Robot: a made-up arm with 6 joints.
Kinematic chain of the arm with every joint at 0, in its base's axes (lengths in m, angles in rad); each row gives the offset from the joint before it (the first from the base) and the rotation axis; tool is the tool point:
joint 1: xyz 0 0 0.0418 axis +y
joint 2: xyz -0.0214 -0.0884 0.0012 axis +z
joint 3: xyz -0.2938 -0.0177 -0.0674 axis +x
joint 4: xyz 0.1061 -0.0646 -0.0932 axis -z
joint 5: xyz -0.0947 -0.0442 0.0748 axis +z
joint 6: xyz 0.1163 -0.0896 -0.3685 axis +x
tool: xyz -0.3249 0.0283 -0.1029
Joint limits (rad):
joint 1: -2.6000..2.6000
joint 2: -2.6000..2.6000
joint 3: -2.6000..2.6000
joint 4: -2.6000..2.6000
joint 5: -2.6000..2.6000
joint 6: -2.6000..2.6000
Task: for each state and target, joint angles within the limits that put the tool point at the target. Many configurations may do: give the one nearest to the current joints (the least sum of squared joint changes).
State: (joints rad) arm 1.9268 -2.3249 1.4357 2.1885 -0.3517 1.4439
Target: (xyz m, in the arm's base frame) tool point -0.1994 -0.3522 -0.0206
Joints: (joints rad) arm 2.2180 -2.3290 1.2431 2.4045 -0.5933 1.7798
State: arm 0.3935 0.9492 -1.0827 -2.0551 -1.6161 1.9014
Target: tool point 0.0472 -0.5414 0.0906
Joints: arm 0.3558 0.6692 -1.2394 -2.3710 -1.7208 2.1631
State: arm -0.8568 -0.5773 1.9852 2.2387 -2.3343 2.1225
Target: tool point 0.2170 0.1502 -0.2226
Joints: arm -0.8184 -0.4598 1.1999 2.3488 -2.3405 2.1765
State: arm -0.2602 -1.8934 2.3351 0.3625 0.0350 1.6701
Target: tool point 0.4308 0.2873 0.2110
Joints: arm -0.2532 -1.8591 2.1520 0.1438 0.2591 1.3871
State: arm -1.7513 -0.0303 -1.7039 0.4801 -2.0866 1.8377
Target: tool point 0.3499 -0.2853 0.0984
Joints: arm -2.2551 -0.1718 -0.9365 0.5994 -2.0198 2.1610
